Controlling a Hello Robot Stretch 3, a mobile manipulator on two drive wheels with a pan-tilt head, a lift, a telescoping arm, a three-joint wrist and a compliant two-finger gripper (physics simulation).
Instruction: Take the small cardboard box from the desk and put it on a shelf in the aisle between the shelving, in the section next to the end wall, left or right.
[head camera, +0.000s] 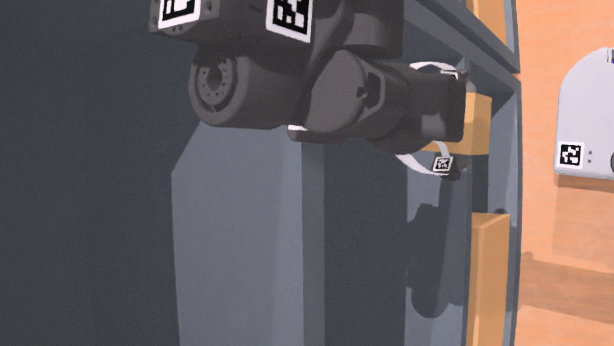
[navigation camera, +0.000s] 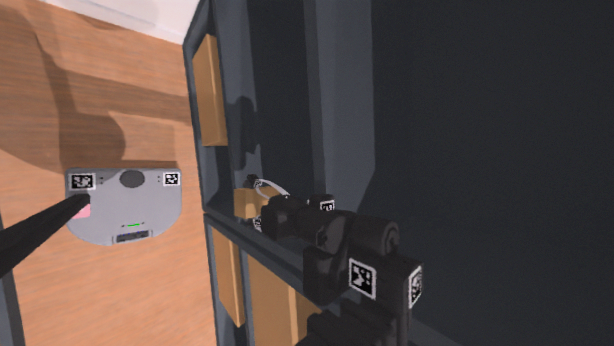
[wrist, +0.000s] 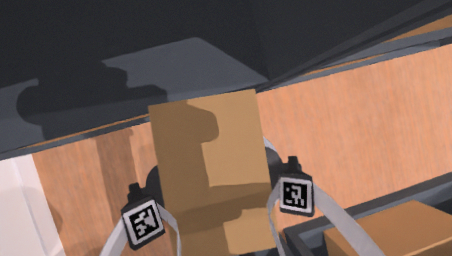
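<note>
The small cardboard box is between the two fingers of my gripper, which is shut on it. A fingertip pad lies against each side of the box in the wrist view. In the head and navigation views the box shows against the front part of the grey shelving, close to a divider. How high it is above a shelf board I cannot tell. The wrist and gripper body hide part of the box in both these views. The desk does not show.
Other cardboard boxes lie in the shelving. My base stands on the wooden floor beside the shelving. A white surface lies beyond the floor.
</note>
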